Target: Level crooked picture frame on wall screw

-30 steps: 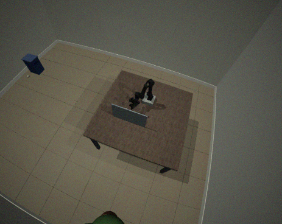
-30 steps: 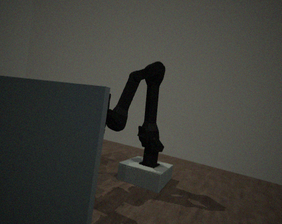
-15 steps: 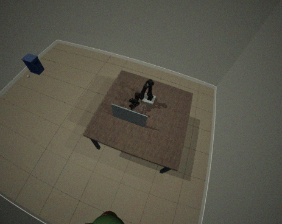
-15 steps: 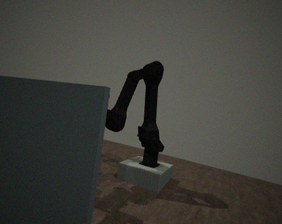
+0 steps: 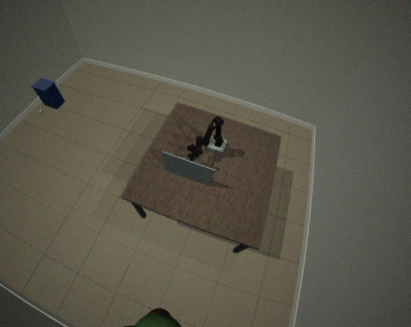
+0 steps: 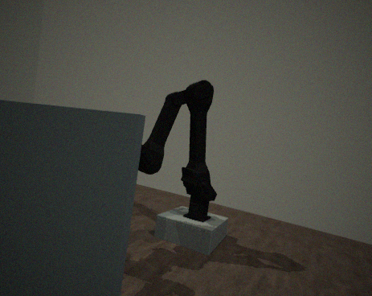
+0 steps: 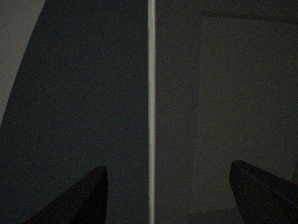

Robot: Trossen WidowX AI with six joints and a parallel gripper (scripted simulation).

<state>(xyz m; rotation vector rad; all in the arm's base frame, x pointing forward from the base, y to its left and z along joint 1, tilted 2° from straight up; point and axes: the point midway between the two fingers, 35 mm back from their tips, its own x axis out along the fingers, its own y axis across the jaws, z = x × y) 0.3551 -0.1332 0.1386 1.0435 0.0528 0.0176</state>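
Now: gripper tip 40 mm short of the grey picture frame, 30 mm to the left of it and 50 mm above it. Round my gripper tip: blue-grey wall panel (50 mm ahead, 10 mm to the right, 60 mm below).
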